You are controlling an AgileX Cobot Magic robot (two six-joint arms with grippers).
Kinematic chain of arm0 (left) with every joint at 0, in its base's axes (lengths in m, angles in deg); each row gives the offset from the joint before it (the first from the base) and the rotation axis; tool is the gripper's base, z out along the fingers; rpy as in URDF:
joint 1: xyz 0 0 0.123 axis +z
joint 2: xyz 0 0 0 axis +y
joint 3: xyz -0.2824 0 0.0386 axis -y
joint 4: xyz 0.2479 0 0.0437 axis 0.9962 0 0.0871
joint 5: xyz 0 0 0 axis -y
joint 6: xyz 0.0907 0 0.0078 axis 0.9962 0 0.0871
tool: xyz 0 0 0 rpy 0 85 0
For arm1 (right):
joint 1: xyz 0 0 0.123 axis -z
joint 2: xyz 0 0 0 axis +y
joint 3: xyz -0.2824 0 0.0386 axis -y
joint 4: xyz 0.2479 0 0.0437 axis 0.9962 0 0.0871
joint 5: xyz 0 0 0 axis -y
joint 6: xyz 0.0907 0 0.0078 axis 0.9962 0 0.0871
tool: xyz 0 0 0 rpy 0 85 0
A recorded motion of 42 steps. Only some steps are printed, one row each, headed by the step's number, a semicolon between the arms.
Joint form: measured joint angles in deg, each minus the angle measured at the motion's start. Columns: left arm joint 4, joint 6, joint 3, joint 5, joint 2, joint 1; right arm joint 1, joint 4, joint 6, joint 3, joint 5, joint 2.
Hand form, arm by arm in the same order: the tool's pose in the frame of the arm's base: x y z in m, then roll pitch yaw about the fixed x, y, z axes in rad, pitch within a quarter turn. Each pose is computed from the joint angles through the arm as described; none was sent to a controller.
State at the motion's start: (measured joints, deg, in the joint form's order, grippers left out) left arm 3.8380 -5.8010 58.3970 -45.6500 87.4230 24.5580; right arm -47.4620 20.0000 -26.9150 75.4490 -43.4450 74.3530
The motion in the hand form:
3: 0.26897 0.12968 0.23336 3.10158 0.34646 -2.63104; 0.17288 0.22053 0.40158 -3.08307 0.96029 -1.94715
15: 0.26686 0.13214 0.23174 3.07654 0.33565 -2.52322; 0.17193 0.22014 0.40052 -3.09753 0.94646 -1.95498
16: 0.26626 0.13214 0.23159 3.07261 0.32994 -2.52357; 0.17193 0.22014 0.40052 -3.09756 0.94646 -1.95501
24: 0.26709 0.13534 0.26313 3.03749 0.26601 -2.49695; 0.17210 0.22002 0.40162 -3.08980 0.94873 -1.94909
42: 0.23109 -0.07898 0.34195 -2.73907 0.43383 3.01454; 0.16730 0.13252 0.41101 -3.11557 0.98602 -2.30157
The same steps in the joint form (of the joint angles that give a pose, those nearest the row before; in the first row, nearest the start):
3: 1.63 -2.48 0.00 0.41 1.25 0.00; 0.00 0.06 0.00 0.00 -0.54 0.00
15: 6.32 -11.99 0.07 -1.05 1.61 -0.47; 0.00 0.13 0.17 0.00 -1.47 0.00
16: 6.47 -12.05 0.07 -1.42 1.61 -0.47; 0.00 0.13 0.17 0.00 -1.47 0.00
24: 6.87 -12.29 7.62 -13.45 1.36 -0.47; 0.00 -0.07 0.17 0.21 -1.47 0.00
42: -27.84 13.19 7.53 -18.36 -14.65 -35.59; 13.44 -5.85 9.25 -7.58 -3.25 -13.19

